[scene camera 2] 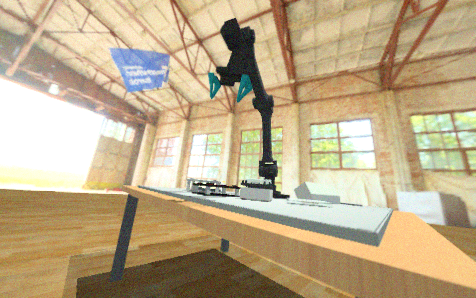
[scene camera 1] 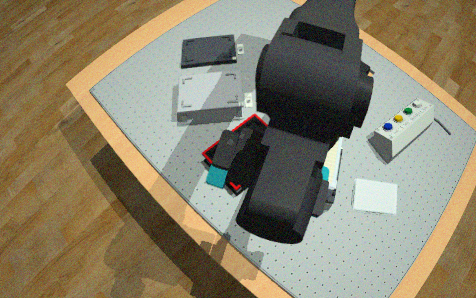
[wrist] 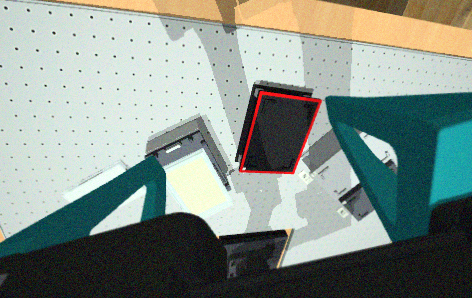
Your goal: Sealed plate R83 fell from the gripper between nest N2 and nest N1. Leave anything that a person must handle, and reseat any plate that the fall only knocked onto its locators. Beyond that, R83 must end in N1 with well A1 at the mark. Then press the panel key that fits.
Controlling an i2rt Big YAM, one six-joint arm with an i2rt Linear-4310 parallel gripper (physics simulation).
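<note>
My gripper is open and empty, high above the table. In scene camera 1 the arm hides the space between its teal fingers. A plate with a pale yellow top lies on a dark-topped grey block; no label is readable, so I cannot confirm it is R83. Nest N1 is raised and light grey, with corner locators and a bare top. Nest N2 is dark and low, behind N1. The key panel has blue, yellow, green and white keys.
A black tray-like piece with a red rim lies askew between N1 and the yellow-topped plate, partly under the arm in scene camera 1. A flat white piece lies beyond the plate. The arm's base stands behind.
</note>
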